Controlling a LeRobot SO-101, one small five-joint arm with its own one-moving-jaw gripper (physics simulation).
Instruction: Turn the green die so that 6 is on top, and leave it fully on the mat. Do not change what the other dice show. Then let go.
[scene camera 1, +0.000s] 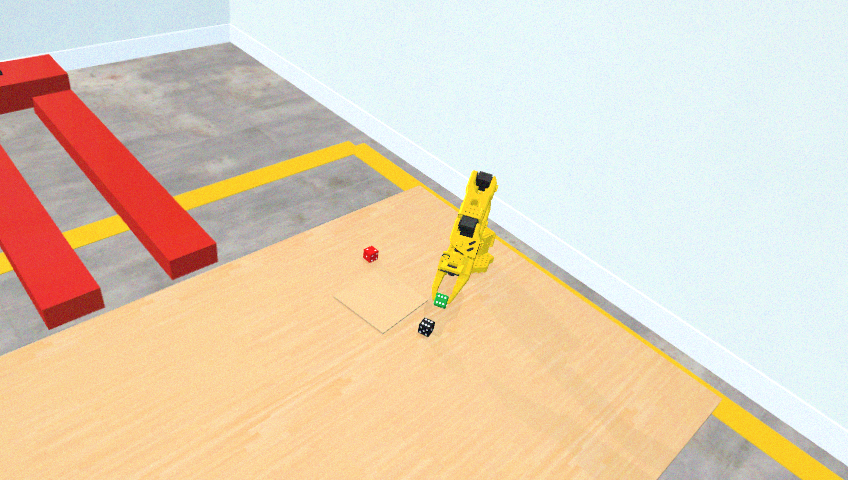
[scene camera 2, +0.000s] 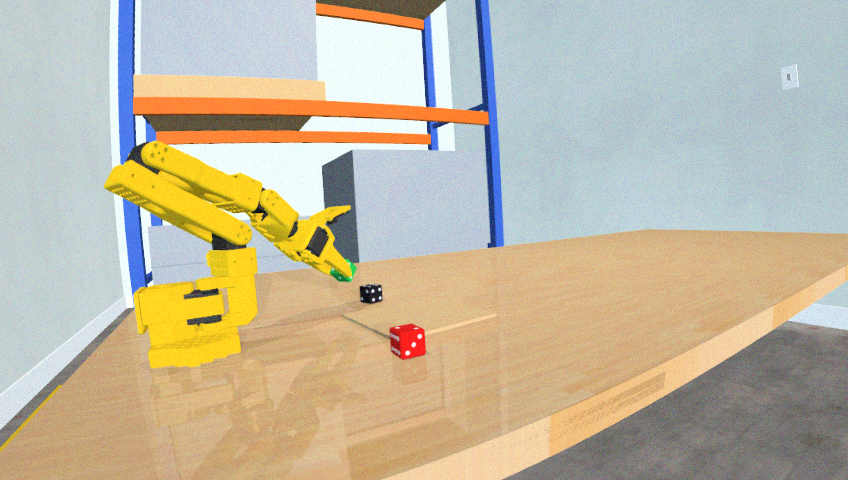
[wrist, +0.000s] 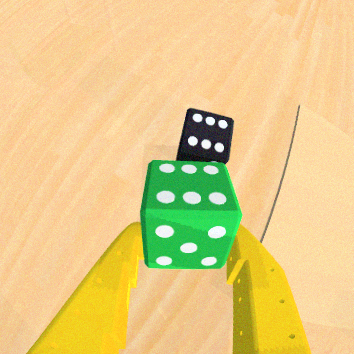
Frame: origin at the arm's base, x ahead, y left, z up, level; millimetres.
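Seen in the pictures: hand, tool point: (scene camera 1: 447, 301) (scene camera 2: 333, 273) (wrist: 145, 235); arm's base, link origin: (scene camera 2: 215, 346).
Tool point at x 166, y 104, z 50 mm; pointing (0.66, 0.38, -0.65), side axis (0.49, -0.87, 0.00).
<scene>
Pixels of each thing's top centre, then the offset from my tool point to it.
- green die, top centre: (wrist: 194, 208) (scene camera 2: 342, 258) (scene camera 1: 442, 294) 12 mm ahead, 7 mm right, 20 mm up
- black die, top centre: (wrist: 207, 131) (scene camera 2: 370, 285) (scene camera 1: 427, 322) 55 mm ahead, 3 mm left, 25 mm down
- red die, top centre: (scene camera 2: 406, 328) (scene camera 1: 371, 249) 3 mm ahead, 234 mm right, 25 mm down
My gripper (scene camera 1: 442, 298) (scene camera 2: 346, 274) (wrist: 189, 240) is shut on the green die (scene camera 1: 440, 300) (scene camera 2: 344, 271) (wrist: 191, 215), one jaw on each side of it. The die is held above the table, off the mat. In the wrist view a 6 face is on its far side and a 5 face is turned toward the camera. The thin, wood-coloured mat (scene camera 1: 382, 303) (scene camera 2: 428, 321) (wrist: 320, 225) lies to one side of the die, on the right in the wrist view.
A black die (scene camera 1: 426, 327) (scene camera 2: 370, 293) (wrist: 205, 134) with 6 on top stands on the table beyond the green die, near the mat's corner. A red die (scene camera 1: 370, 253) (scene camera 2: 407, 341) stands on the table on another side of the mat.
</scene>
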